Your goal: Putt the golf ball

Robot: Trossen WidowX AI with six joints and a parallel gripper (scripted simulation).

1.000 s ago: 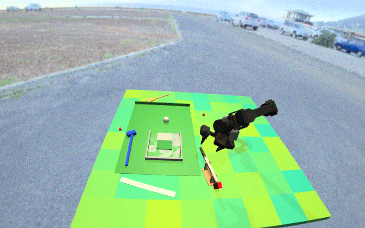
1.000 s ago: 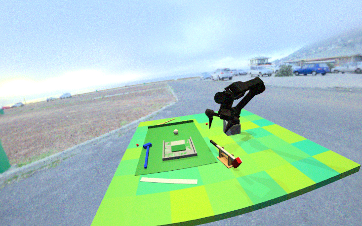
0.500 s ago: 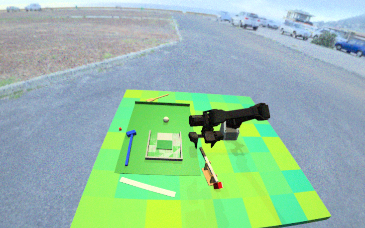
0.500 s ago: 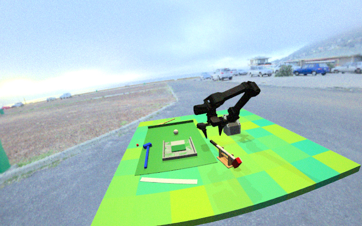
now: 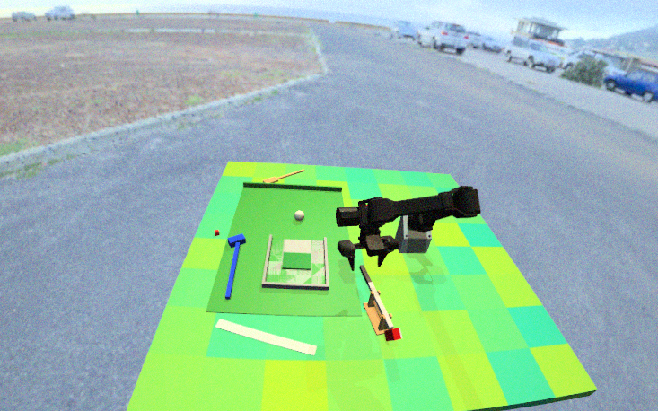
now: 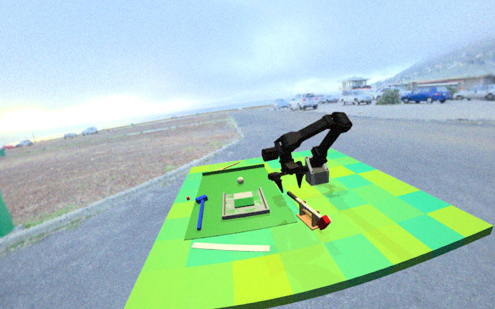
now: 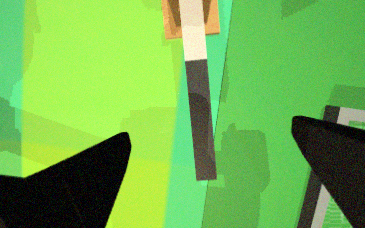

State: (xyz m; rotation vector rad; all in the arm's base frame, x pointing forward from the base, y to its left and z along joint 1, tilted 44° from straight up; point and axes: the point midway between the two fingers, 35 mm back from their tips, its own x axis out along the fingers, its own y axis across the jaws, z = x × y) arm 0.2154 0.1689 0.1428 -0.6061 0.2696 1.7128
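Right now my gripper tip is 40 mm past the red putter, 110 mm to the right of it and 30 mm above it. The rest, counted from my gripper tip: wooden stand (40 mm behind, 130 mm to the left, 60 mm below); white bar (300 mm ahead, 220 mm to the left, 90 mm below); white golf ball (240 mm ahead, 350 mm to the right, 60 mm below).
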